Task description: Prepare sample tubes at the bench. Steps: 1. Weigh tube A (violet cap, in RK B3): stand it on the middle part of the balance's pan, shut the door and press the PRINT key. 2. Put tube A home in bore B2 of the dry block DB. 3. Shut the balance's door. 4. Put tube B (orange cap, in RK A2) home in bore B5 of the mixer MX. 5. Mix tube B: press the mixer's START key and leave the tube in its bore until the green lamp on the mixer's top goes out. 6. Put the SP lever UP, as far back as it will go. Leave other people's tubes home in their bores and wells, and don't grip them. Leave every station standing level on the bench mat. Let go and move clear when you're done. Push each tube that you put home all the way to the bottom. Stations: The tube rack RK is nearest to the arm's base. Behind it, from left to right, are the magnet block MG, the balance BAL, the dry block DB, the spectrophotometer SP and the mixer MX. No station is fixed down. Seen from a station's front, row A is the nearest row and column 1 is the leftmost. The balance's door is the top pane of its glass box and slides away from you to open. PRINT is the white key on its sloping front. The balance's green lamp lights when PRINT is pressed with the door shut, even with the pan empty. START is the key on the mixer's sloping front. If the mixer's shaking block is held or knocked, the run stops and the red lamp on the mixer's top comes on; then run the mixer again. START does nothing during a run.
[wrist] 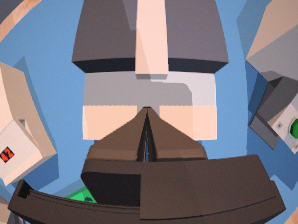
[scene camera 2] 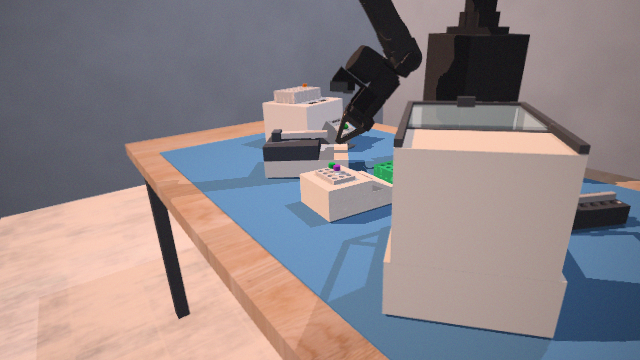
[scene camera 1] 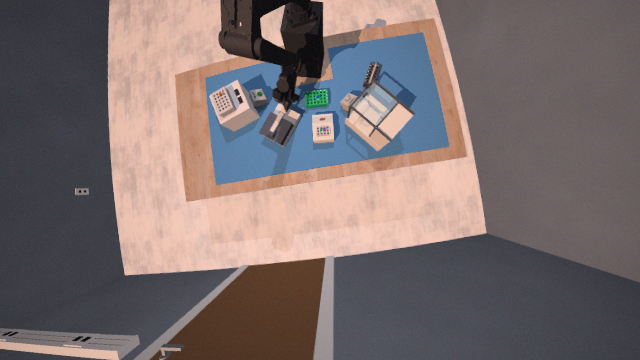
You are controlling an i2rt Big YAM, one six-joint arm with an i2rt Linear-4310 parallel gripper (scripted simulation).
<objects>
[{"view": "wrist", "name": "my gripper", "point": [147,113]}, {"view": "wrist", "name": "spectrophotometer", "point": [104,49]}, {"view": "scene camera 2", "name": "my gripper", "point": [337,142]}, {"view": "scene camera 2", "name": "dry block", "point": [333,197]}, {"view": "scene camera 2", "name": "magnet block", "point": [601,209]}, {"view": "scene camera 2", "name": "spectrophotometer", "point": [282,157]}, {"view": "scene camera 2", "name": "balance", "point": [481,220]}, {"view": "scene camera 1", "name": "spectrophotometer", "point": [291,118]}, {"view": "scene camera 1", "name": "balance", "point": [380,108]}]
</objects>
